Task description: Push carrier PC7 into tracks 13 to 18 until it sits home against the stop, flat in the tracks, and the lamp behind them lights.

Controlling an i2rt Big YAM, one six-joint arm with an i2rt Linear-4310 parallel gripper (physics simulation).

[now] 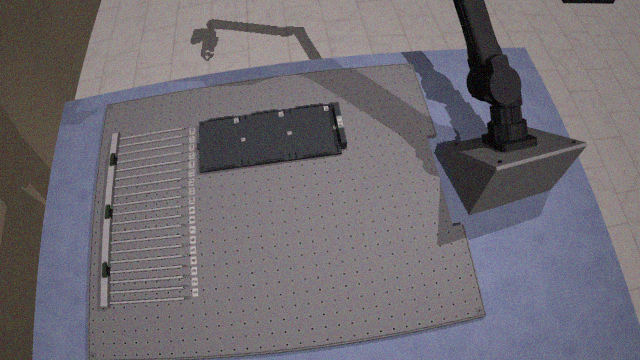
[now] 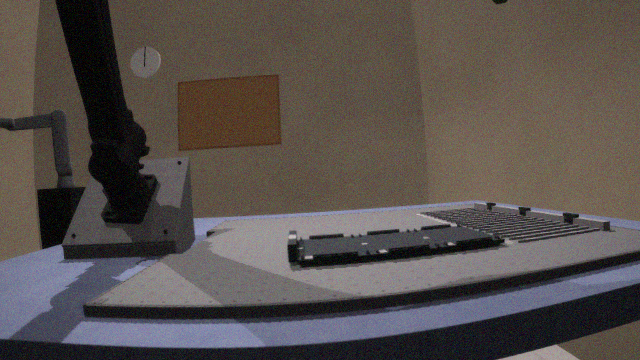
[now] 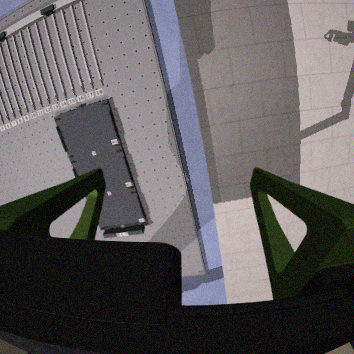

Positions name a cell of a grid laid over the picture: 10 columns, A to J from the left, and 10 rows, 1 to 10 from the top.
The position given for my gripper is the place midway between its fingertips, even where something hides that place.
Note:
I see my gripper (image 3: F5), a carrier PC7 (image 1: E4) and a track deck (image 1: B8).
The carrier PC7 shows as well in image 2 (image 2: F7) and in image 3 (image 3: C4). The track deck shows as well in image 2 (image 2: H6).

